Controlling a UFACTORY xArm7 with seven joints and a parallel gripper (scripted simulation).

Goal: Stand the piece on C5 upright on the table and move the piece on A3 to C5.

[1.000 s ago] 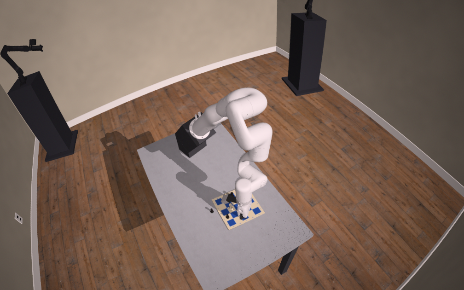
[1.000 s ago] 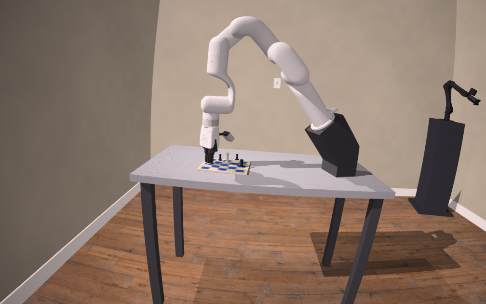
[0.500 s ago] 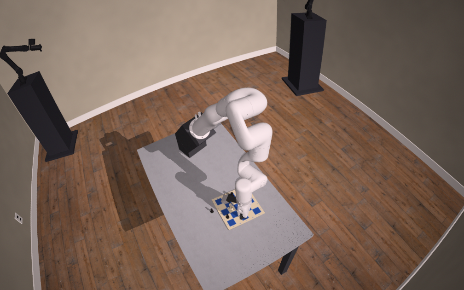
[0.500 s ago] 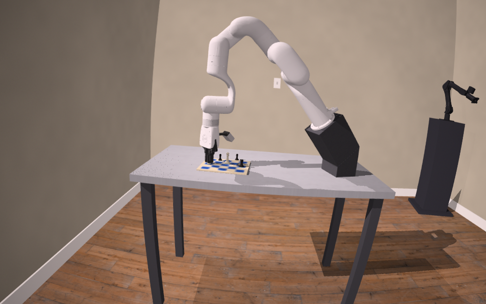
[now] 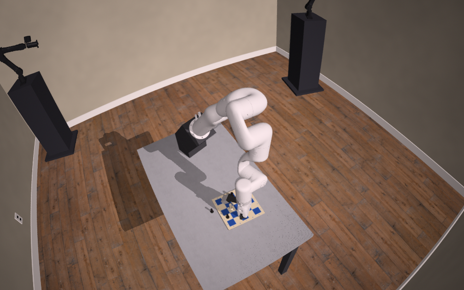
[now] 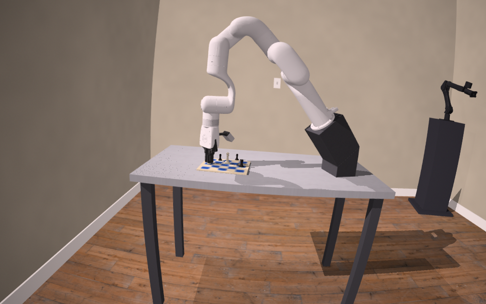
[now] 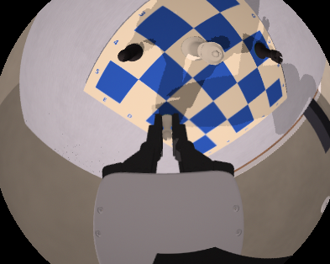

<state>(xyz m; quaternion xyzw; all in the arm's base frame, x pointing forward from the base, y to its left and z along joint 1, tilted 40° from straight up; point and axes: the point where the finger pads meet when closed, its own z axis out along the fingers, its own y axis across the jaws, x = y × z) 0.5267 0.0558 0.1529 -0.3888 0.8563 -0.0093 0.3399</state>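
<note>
My hand is 10 mm above the white pawn. The rest, counted from my hand: tall white piece 70 mm behind, 50 mm to the right; chessboard 80 mm behind, 10 mm to the right, 30 mm below.
</note>
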